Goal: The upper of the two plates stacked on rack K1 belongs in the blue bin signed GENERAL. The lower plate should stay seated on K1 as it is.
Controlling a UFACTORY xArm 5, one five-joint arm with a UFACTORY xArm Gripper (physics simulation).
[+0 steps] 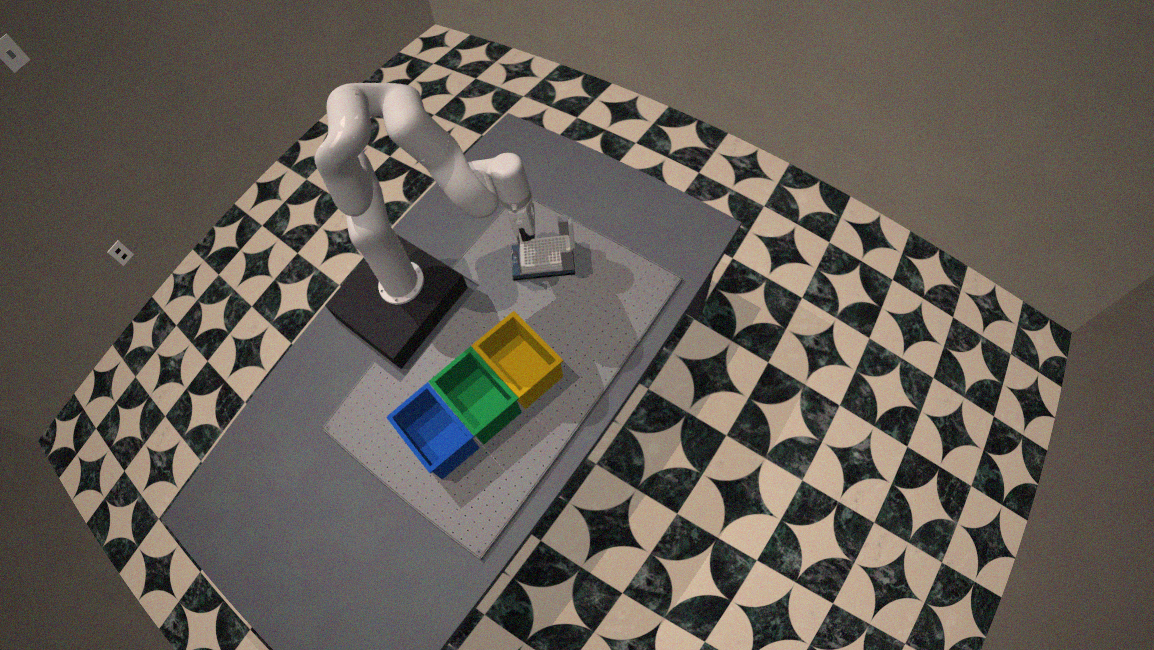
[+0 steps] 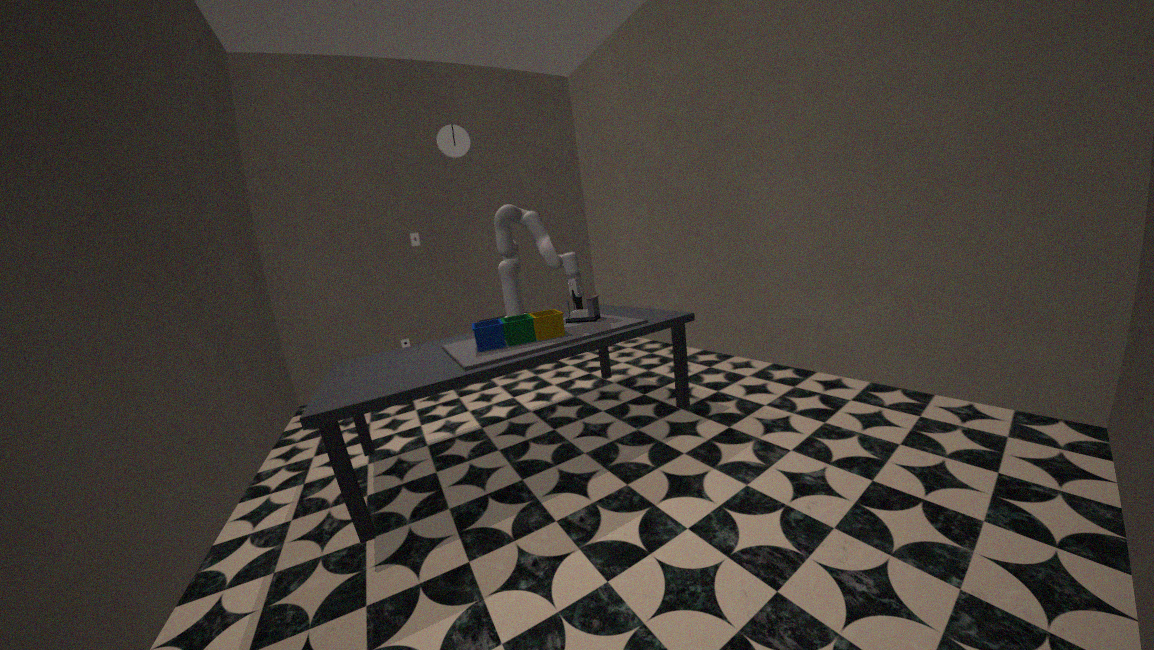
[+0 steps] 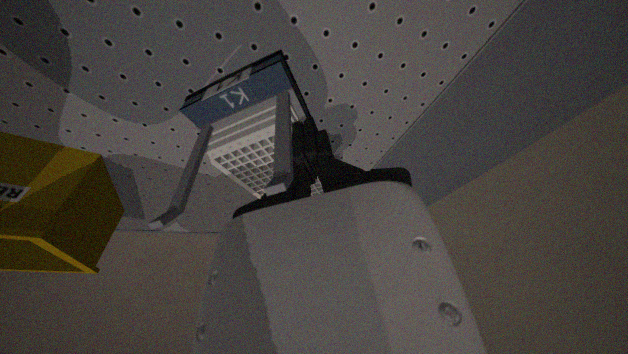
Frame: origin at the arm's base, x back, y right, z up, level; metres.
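Seen in the pictures: gripper, fingertip midpoint: point(image 1: 529, 237) point(image 2: 580, 310) point(image 3: 309, 133); arm's base at its link origin: point(image 1: 401, 283).
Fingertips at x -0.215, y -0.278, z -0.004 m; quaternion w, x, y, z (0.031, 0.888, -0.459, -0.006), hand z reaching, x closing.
Observation:
Offsets run from my fingertips to a thing's top centre. "pt": to the spot under its first point. Level surfaces: height alone.
Rack K1 {dx -0.055, dy +0.019, dz +0.073 m} point(image 1: 543, 275) point(image 3: 250, 89) has a dark blue front and upright grey posts. Two white plates are stacked in it; the upper plate {dx -0.061, dy +0.016, dz +0.005 m} point(image 1: 547, 251) point(image 3: 248, 157) shows its grid top, and the lower plate {dx -0.061, dy +0.016, dz -0.008 m} point(image 3: 240, 123) shows as a pale band under it. My gripper point(image 1: 526, 235) point(image 2: 578, 305) point(image 3: 309, 133) is shut with nothing between its black fingers. It points down at one end of the stack; whether it touches the plates is unclear. The blue bin {pt dx -0.178, dy +0.575, dz -0.007 m} point(image 1: 454, 461) point(image 2: 489, 335) stands at the far end of the bin row, and its sign is not readable.
The green bin {dx -0.139, dy +0.422, dz +0.052 m} point(image 1: 498, 426) point(image 2: 519, 330) stands between the blue bin and the yellow bin point(image 1: 542, 385) point(image 2: 549, 325) point(image 3: 95, 212). The yellow bin is nearest the rack. The bins and rack stand on a perforated plate {dz -0.047 m} point(image 1: 379, 436). The arm's dark base point(image 1: 403, 347) is beside them.

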